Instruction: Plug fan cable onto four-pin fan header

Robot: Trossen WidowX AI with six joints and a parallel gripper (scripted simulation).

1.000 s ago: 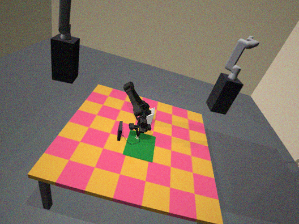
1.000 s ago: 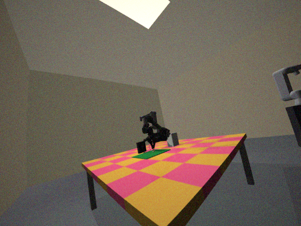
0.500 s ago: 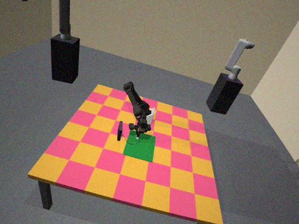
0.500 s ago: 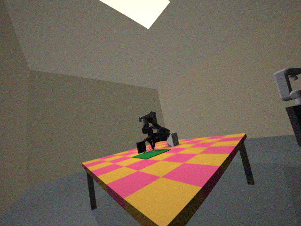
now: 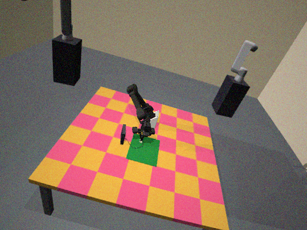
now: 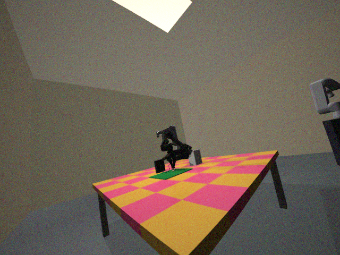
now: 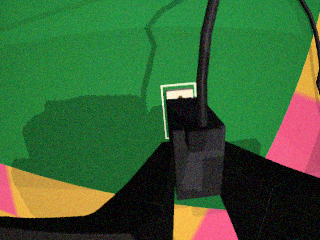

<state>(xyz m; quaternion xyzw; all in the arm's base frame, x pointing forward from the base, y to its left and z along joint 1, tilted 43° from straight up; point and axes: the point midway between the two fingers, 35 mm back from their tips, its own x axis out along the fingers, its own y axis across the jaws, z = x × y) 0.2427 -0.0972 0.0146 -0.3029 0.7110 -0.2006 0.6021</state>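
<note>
The white four-pin header lies 4 cm below my gripper tip and 1 cm ahead of it. From my gripper tip the other things lie so: green board: 9 cm ahead, 5 cm below, 4 cm to the left; then black fan: 15 cm to the right, 2 cm ahead, 2 cm above; then dark plug: 1 cm ahead, 1 cm above.
</note>
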